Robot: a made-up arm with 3 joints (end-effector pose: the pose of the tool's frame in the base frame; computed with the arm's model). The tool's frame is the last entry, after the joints.
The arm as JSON. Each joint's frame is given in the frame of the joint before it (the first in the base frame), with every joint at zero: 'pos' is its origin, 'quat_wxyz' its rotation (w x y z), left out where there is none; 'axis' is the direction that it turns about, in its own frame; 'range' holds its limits. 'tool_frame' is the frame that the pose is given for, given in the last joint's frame.
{
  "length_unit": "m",
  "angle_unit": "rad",
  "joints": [
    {
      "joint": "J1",
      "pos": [
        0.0,
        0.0,
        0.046
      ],
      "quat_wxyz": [
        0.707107,
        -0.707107,
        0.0,
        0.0
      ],
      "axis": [
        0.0,
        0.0,
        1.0
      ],
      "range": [
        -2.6,
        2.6
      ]
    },
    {
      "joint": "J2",
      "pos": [
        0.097,
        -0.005,
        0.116
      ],
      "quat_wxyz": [
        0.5,
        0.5,
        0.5,
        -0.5
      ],
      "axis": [
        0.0,
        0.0,
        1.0
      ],
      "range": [
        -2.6,
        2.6
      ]
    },
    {
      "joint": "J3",
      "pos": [
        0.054,
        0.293,
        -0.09
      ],
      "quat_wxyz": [
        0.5,
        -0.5,
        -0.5,
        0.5
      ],
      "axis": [
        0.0,
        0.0,
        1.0
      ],
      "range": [
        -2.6,
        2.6
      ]
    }
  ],
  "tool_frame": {
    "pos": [
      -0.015,
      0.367,
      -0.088
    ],
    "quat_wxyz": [
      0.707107,
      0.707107,
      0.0,
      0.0
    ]
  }
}
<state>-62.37 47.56 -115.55</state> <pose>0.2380 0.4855 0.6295 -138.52 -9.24 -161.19</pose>
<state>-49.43 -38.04 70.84</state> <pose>0.1215 0.0403 -0.1062 31.01 24.71 -12.86</pose>
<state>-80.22 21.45 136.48</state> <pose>-0.1553 0.0025 0.2722 -35.33 51.45 -25.18</pose>
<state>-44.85 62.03 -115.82</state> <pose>0.3239 0.6057 0.4547 -134.24 -29.61 -153.74</pose>
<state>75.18 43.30 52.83</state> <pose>-0.2368 0.0068 -0.2113 121.49 38.97 147.80</pose>
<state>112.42 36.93 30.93</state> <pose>-0.4599 0.0575 -0.0406 141.85 25.97 145.02</pose>
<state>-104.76 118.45 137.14</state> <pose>-0.2377 0.2314 0.1860 -98.47 -30.73 -48.57</pose>
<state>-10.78 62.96 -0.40</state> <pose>0.4294 0.3013 -0.3325 -9.63 -5.27 63.44</pose>
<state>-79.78 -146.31 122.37</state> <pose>-0.1176 0.2391 0.0933 145.24 -16.77 18.07</pose>
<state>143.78 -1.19 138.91</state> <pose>-0.0077 -0.0273 -0.2094 -3.20 -77.28 4.08</pose>
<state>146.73 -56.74 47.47</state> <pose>-0.1642 0.0277 0.3234 -149.76 -24.38 -141.64</pose>
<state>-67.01 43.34 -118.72</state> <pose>0.1807 0.4397 0.6720 -140.81 -1.19 -160.74</pose>
